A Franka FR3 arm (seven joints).
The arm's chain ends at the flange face. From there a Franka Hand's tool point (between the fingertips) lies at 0.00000 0.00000 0.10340 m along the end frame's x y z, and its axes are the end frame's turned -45 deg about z.
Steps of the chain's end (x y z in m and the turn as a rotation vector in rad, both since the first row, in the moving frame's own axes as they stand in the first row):
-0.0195, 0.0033, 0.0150, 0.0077, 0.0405, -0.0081
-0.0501, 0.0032, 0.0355, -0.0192, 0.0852, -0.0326
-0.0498, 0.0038, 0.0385, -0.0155, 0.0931, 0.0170
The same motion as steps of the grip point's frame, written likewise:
-0.0126, -0.0091, 0.0149, -0.0232, 0.0341, -0.0081
-0.0327, -0.0256, 0.0351, -0.0738, 0.0467, -0.0326
-0.0323, -0.0246, 0.0380, -0.0768, 0.0549, 0.0170

